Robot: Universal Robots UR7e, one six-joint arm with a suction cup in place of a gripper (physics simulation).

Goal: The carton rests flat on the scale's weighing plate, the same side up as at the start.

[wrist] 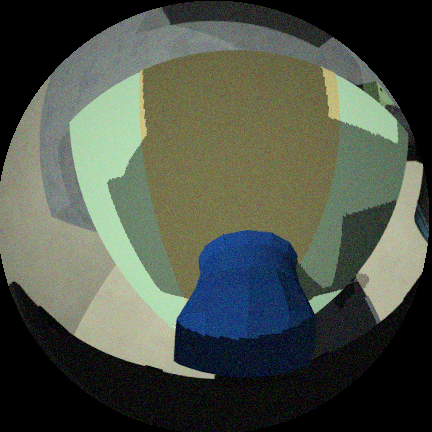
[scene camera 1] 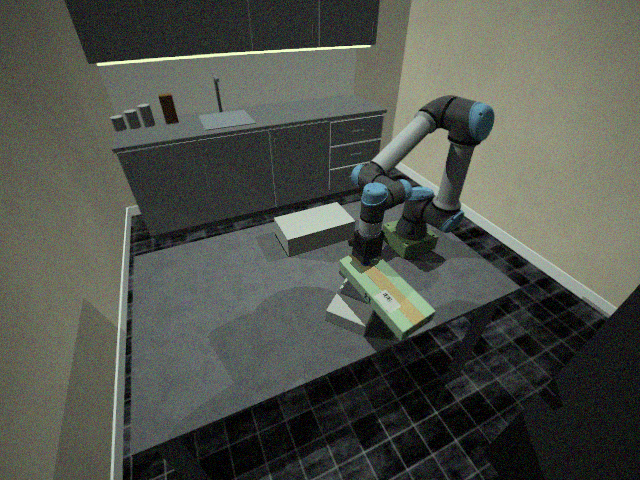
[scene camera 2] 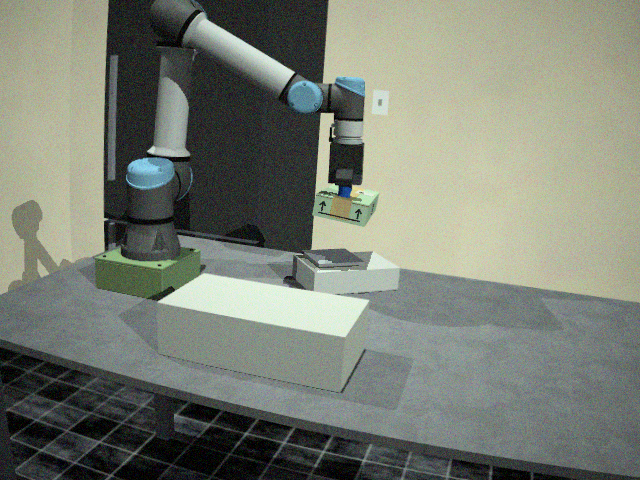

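Seen in the pictures: hand, tool point: (wrist: 237,252) (scene camera 1: 364,265); arm's base, link origin: (scene camera 1: 410,231) (scene camera 2: 150,252).
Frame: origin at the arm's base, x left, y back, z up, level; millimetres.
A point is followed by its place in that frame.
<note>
The carton (scene camera 1: 388,298) {x 360, y -479, z 139 mm} (scene camera 2: 341,206) {x 131, y -454, z 139 mm} (wrist: 240,150) is a flat, long, pale green box with an orange-brown tape strip and a white label on top. The arrows on its end point up. My gripper (scene camera 1: 366,263) (scene camera 2: 344,192) (wrist: 247,242), a blue suction cup, is shut on the carton's top near one end, on the tape. The carton hangs in the air, roughly level. The scale (scene camera 1: 343,312) {x 232, y -560, z -19 mm} (scene camera 2: 356,281) {x 125, y -508, z -48 mm} is a low white body on the table below. Its dark grey weighing plate (scene camera 2: 333,257) {x 158, y -439, z -2 mm} shows in scene camera 2, below the carton. In scene camera 1 the carton hides part of the scale.
A large white box (scene camera 1: 315,227) {x -234, y -410, z 27 mm} (scene camera 2: 263,304) {x -312, y -380, z 27 mm} lies on the grey table (scene camera 1: 180,330) {x -50, y -1112, z -79 mm} (scene camera 2: 491,387) {x -323, y -821, z -79 mm}, beside the scale. The arm's green base block (scene camera 1: 408,245) {x 77, y -89, z -1 mm} (scene camera 2: 147,273) {x -109, y -43, z -16 mm} stands at the other side. A kitchen counter (scene camera 1: 305,116) with a sink runs along the wall.
</note>
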